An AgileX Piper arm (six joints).
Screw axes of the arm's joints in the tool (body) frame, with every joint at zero. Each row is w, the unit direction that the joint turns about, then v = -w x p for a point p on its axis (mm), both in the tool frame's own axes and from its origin. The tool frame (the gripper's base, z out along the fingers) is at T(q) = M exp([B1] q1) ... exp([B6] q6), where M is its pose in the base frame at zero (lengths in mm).
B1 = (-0.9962, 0, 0.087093, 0, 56.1, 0)
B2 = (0, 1, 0, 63.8, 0, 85)
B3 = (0, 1, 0, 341.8, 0, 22)
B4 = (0, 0, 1, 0, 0, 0)
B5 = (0, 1, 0, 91, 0, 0)
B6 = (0, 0, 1, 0, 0, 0)
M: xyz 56.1 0 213.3 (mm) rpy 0 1.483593 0 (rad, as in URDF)
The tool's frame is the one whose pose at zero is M.
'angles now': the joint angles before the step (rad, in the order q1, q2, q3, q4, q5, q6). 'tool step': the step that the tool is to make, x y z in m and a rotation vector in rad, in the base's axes. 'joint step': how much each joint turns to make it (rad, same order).
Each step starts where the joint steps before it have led.
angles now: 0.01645 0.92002 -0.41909 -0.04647 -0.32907 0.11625
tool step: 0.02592 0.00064 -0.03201 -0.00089 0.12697 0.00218
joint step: 0.00001 0.17743 0.00299 0.00002 -0.05351 -0.00002
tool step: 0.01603 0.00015 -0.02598 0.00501 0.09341 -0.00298
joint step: -0.00003 0.13176 -0.00001 0.00692 -0.03847 0.00007
